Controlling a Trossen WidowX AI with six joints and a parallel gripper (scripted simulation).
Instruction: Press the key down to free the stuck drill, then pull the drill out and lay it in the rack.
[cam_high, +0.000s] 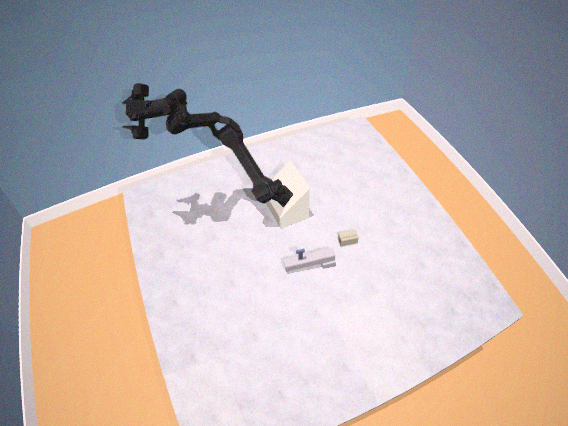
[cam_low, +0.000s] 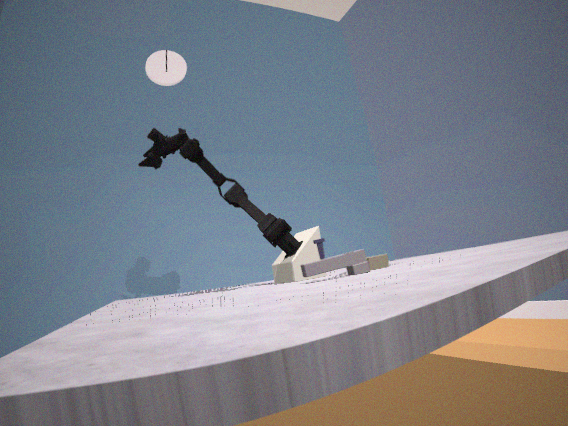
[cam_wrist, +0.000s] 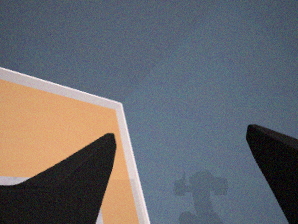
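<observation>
The key lies 55 cm ahead of my gripper tip, 45 cm below it and 37 cm to the left of it. From my gripper tip the other things lie so: olive-tan rack: 59 cm to the left, 55 cm ahead, 52 cm below; then drill: 56 cm ahead, 49 cm below, 42 cm to the left; then holder block: 56 cm ahead, 50 cm below, 41 cm to the left.
</observation>
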